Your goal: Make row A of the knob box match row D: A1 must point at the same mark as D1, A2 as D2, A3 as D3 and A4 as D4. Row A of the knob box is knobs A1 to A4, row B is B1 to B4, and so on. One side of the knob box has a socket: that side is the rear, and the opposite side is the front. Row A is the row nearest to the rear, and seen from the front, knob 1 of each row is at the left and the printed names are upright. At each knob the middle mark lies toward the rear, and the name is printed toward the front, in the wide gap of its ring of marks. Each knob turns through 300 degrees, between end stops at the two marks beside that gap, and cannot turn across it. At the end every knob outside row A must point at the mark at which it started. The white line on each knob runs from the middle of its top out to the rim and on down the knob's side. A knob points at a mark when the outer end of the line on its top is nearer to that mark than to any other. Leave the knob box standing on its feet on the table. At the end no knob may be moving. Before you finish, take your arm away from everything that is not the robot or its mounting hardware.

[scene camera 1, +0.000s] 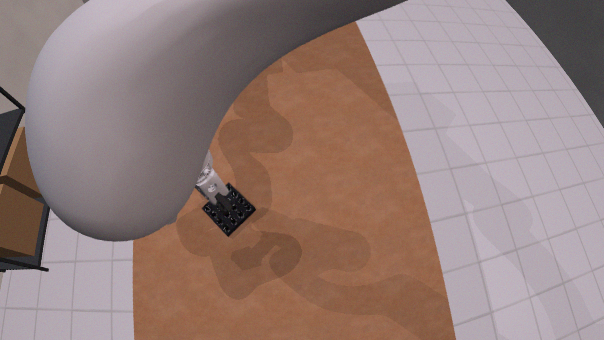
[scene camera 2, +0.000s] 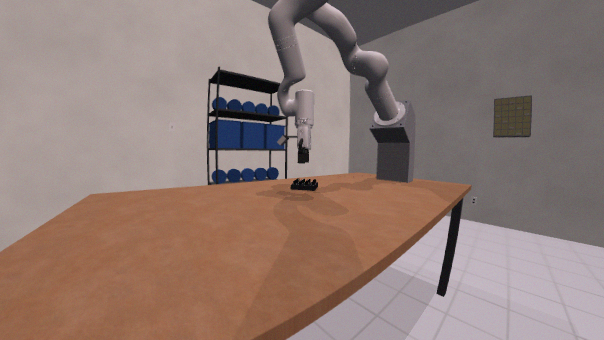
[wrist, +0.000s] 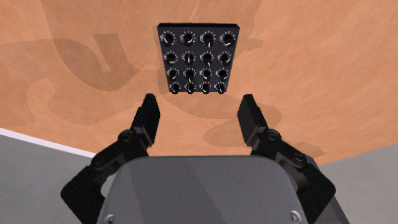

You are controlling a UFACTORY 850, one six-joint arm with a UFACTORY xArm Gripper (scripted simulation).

Labels:
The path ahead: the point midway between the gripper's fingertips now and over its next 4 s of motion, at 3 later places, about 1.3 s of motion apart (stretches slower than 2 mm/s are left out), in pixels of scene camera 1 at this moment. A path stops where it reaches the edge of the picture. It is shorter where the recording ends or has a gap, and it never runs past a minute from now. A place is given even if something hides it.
My gripper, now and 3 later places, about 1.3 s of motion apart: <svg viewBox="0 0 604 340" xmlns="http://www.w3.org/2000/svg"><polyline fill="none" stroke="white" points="215,197 230,182 224,187 214,192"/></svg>

